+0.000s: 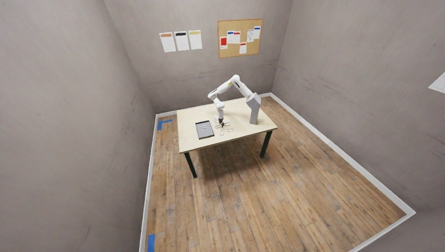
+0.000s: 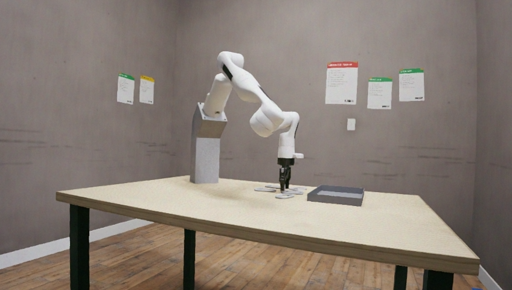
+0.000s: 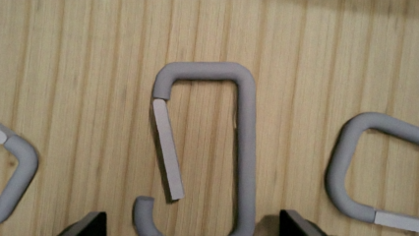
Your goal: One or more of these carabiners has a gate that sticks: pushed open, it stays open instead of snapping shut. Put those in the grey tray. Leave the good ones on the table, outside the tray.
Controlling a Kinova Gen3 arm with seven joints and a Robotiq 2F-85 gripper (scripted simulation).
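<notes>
Right now the carabiner gate is 50 mm ahead of my hand, 10 mm to the left of it and 10 mm below it. Round my hand: grey tray (230 mm ahead, 50 mm to the right, 10 mm below).
</notes>
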